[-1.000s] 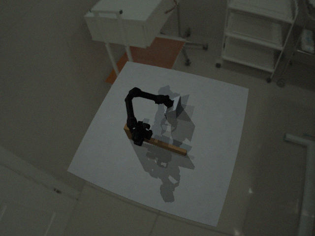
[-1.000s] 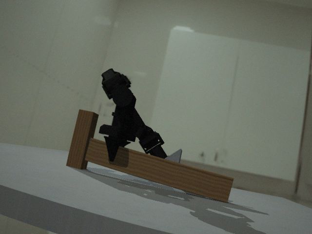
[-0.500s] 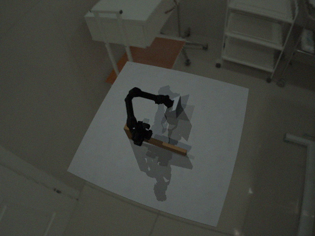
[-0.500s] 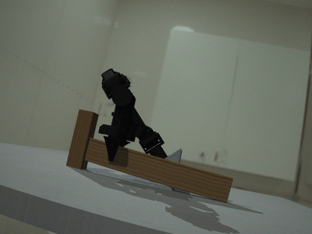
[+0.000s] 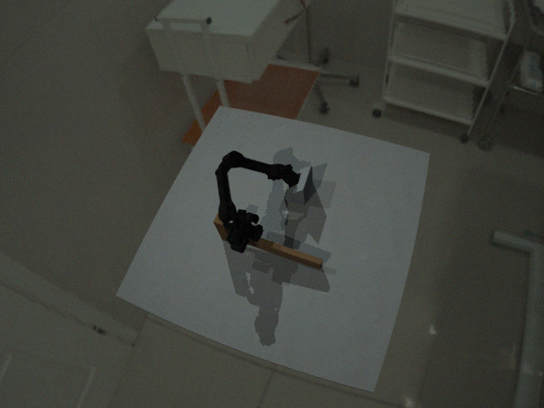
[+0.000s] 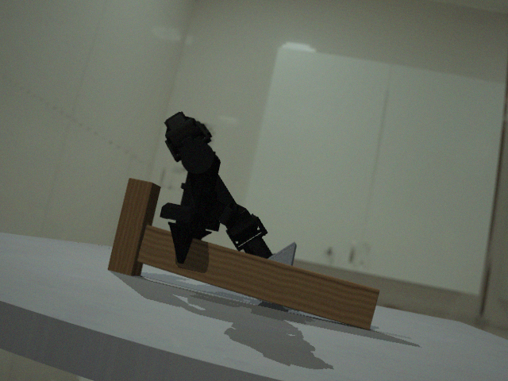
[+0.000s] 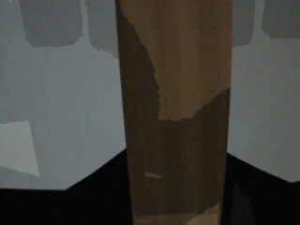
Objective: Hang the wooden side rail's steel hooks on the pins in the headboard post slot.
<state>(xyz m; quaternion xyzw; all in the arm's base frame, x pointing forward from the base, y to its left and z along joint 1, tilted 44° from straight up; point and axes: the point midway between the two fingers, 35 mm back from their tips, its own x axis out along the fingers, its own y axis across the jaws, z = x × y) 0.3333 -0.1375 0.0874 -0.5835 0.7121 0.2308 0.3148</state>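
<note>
My gripper tip is 2 cm past the wooden headboard post, 11 cm to the left of it and 4 cm below it.
</note>
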